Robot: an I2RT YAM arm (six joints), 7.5 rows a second.
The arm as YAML. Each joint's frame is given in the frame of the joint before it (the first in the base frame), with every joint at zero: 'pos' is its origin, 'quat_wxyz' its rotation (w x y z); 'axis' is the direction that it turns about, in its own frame. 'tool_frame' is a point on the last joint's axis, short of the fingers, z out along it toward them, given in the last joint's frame.
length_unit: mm
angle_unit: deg
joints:
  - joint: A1
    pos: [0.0, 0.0, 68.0]
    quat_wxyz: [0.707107, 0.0, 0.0, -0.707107]
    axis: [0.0, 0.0, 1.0]
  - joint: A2
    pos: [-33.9, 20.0, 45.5]
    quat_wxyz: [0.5, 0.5, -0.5, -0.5]
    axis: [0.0, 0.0, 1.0]
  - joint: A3
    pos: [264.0, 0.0, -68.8]
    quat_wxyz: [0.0, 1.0, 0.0, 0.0]
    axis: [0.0, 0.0, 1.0]
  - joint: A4
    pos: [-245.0, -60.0, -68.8]
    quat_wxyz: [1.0, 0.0, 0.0, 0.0]
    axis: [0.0, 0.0, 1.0]
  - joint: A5
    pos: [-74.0, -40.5, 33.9]
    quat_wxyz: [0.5, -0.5, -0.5, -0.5]
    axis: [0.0, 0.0, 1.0]
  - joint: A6
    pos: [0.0, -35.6, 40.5]
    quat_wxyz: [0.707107, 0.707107, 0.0, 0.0]
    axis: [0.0, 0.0, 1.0]
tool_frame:
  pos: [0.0, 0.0, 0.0]
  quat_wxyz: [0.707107, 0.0, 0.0, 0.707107]
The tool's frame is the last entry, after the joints.
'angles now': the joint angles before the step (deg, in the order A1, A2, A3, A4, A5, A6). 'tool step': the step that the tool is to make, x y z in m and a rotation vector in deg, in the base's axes. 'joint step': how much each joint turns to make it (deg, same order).
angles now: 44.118, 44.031, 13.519, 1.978, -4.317, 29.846
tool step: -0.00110, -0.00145, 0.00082, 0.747, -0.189, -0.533
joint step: -0.044, -1.068, -0.306, -0.063, 0.240, 0.590
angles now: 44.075, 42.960, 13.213, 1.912, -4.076, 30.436
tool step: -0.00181, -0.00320, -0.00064, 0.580, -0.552, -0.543
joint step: -0.328, -1.729, -0.809, -0.111, 0.174, 0.130
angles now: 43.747, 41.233, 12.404, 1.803, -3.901, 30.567
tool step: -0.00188, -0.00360, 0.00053, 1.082, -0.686, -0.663
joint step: -0.460, -2.185, -0.765, -0.153, 0.043, 0.371
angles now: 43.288, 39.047, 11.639, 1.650, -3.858, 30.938
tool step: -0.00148, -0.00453, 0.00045, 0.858, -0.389, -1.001
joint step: -0.851, -2.338, -0.613, -0.829, -0.020, 0.394
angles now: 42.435, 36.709, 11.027, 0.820, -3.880, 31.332
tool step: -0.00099, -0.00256, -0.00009, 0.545, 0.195, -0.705
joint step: -0.461, -1.313, -0.306, -0.745, -0.002, 0.589
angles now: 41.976, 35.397, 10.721, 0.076, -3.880, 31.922
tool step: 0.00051, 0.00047, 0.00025, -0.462, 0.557, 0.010
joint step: -0.002, 0.503, 0.414, -0.633, -0.023, 0.021
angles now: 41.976, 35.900, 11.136, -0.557, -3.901, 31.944
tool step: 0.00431, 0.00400, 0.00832, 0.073, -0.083, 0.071
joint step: 0.023, 2.053, 2.185, -0.023, -0.043, -0.022
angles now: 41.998, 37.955, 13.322, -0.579, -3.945, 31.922
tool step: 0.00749, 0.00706, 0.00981, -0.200, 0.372, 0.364
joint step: 0.002, 3.802, 3.124, 0.263, -0.370, -0.065
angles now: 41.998, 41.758, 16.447, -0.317, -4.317, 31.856
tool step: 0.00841, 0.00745, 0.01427, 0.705, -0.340, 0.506
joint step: -0.175, 3.236, 3.738, 0.219, -0.743, -0.022
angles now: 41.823, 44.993, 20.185, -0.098, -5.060, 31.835
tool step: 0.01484, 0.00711, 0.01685, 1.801, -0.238, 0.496
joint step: -1.814, 4.347, 4.524, 1.200, -2.601, 0.153
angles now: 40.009, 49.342, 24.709, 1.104, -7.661, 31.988
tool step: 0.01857, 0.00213, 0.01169, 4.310, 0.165, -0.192
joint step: -3.520, 4.175, 2.885, 4.175, -4.394, 2.010
